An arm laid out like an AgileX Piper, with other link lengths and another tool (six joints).
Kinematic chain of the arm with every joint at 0, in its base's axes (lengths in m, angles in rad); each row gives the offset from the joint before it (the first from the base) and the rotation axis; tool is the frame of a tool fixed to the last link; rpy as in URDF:
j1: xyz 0 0 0.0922 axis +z
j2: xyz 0 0 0 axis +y
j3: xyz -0.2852 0 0.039 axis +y
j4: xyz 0.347 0 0.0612 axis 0.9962 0 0.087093
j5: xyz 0 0 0 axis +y
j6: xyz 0.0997 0 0.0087 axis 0.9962 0 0.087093
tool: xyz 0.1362 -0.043 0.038 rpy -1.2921 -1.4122 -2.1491
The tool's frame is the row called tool.
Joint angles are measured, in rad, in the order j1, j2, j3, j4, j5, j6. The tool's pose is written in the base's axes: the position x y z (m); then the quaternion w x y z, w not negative. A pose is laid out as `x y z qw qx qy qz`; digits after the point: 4 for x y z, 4 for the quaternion.
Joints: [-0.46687 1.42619 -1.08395 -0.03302 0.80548 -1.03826]
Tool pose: 0.4496 -0.2311 0.1372 0.3124 0.9056 0.1876 0.2172
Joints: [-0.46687 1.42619 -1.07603 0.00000 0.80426 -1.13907]
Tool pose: 0.4522 -0.2216 0.1332 0.3074 0.8971 0.2270 0.2217
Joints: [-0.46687 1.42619 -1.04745 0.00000 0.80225 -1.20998]
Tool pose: 0.4472 -0.2152 0.1189 0.3039 0.8909 0.2629 0.2117
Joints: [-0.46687 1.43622 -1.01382 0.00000 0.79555 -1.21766]
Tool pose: 0.4404 -0.2113 0.0983 0.2925 0.8956 0.2697 0.1991
